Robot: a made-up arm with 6 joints.
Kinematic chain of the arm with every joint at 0, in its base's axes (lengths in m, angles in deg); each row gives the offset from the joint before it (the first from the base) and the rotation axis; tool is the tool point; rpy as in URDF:
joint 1: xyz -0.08 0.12 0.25 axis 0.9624 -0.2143 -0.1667
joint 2: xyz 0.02 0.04 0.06 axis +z
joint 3: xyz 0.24 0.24 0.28 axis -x
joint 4: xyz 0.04 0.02 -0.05 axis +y
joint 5: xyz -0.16 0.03 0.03 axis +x
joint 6: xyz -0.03 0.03 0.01 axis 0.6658 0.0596 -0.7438
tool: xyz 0 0.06 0.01 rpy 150.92 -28.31 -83.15
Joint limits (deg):
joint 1: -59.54..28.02
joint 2: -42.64..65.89
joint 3: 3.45..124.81
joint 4: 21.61..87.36
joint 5: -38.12..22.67
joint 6: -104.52..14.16
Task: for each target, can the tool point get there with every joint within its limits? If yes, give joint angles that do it. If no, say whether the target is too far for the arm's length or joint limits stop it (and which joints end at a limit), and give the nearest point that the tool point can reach.
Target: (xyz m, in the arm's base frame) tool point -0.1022 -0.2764 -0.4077
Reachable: no: joint limits stop it (at a limit: joint 1, joint 3) | nearest point -0.0058 0.4552 -0.0507 | short by 0.820 m
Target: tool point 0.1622 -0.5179 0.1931
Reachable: no: joint limits stop it (at a limit: joint 1, joint 2, joint 3, joint 4, joint 6) | nearest point 0.3726 -0.0017 0.4373 | short by 0.609 m
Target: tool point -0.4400 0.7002 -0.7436
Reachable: no: too far | nearest point -0.2129 0.6211 -0.0911 | short by 0.695 m
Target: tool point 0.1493 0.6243 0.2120
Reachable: yes | joints -40.96 -20.51 49.73 37.01 6.71 -57.63
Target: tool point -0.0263 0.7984 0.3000
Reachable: yes | joints -35.49 21.10 34.56 77.93 -3.75 -71.49
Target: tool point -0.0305 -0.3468 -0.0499
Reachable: no: joint limits stop it (at a limit: joint 1, joint 2, joint 3, joint 4, joint 6) | nearest point 0.3346 0.0272 0.4286 | short by 0.709 m
